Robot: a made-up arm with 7 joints. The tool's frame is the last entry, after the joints.
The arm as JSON. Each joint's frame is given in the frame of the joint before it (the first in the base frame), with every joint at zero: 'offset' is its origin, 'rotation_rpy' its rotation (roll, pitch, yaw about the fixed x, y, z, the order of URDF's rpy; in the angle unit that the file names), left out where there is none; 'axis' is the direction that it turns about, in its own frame. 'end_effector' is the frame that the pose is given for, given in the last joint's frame.
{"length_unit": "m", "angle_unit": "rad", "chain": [
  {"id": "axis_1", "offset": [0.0, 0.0, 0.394], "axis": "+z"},
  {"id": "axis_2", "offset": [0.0, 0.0, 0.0], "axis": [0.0, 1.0, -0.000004]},
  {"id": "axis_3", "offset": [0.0, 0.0, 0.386], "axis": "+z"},
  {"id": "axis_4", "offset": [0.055, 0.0, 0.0], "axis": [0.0, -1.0, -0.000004]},
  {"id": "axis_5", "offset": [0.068, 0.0, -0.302], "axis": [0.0, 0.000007, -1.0]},
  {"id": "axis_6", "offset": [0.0, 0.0, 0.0], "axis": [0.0, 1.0, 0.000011]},
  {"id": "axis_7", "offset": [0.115, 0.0, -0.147], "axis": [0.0, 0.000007, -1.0]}
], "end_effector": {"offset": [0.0, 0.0, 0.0], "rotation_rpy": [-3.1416, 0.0, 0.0]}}
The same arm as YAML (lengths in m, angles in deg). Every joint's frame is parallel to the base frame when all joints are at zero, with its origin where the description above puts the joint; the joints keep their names.
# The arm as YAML. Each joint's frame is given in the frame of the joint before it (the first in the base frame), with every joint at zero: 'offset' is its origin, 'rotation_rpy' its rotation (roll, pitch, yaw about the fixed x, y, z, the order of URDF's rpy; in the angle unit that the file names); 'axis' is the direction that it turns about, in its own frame. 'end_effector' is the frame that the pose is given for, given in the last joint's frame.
length_unit: m
angle_unit: deg
chain:
  - id: axis_1
    offset: [0.0, 0.0, 0.394]
    rotation_rpy: [0.0, 0.0, 0.0]
    axis: [0.0, 0.0, 1.0]
  - id: axis_2
    offset: [0.0, 0.0, 0.0]
    rotation_rpy: [0.0, 0.0, 0.0]
    axis: [0.0, 1.0, 0.0]
  - id: axis_3
    offset: [0.0, 0.0, 0.386]
    rotation_rpy: [0.0, 0.0, 0.0]
    axis: [0.0, 0.0, 1.0]
  - id: axis_4
    offset: [0.055, 0.0, 0.0]
    rotation_rpy: [0.0, 0.0, 0.0]
    axis: [0.0, -1.0, 0.0]
  - id: axis_5
    offset: [0.068, 0.0, -0.302]
    rotation_rpy: [0.0, 0.0, 0.0]
    axis: [0.0, 0.0, -1.0]
  - id: axis_6
    offset: [0.0, 0.0, 0.0]
    rotation_rpy: [0.0, 0.0, 0.0]
    axis: [0.0, 1.0, 0.0]
  - id: axis_7
    offset: [0.115, 0.0, -0.147]
    rotation_rpy: [0.0, 0.0, 0.0]
    axis: [0.0, 0.0, -1.0]
end_effector:
  offset: [0.0, 0.0, 0.0]
  rotation_rpy: [180.0, 0.0, 0.0]

